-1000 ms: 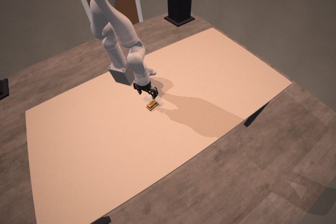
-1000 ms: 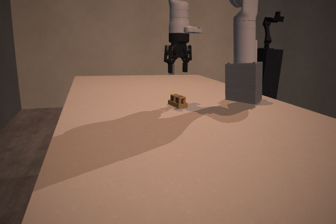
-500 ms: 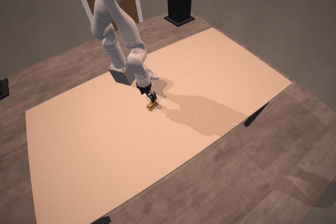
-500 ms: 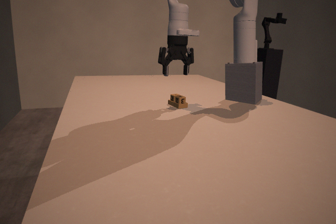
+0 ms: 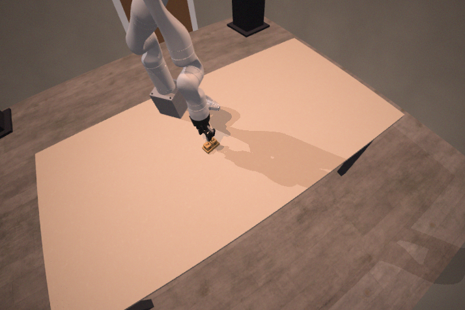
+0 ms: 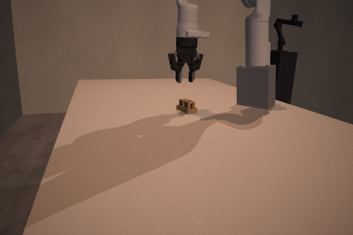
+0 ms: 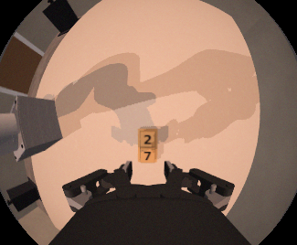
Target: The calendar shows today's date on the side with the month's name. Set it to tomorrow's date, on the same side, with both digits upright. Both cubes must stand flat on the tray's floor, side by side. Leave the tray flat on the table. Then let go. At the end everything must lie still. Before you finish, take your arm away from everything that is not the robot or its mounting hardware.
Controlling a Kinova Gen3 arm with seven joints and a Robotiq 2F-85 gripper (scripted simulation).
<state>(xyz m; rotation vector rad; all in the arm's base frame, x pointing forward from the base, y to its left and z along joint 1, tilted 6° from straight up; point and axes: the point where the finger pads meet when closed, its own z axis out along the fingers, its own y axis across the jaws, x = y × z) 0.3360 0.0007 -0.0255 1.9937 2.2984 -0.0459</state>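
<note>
Right now the wooden tray is 20 mm to the left of my hand and 110 mm below it.
</note>
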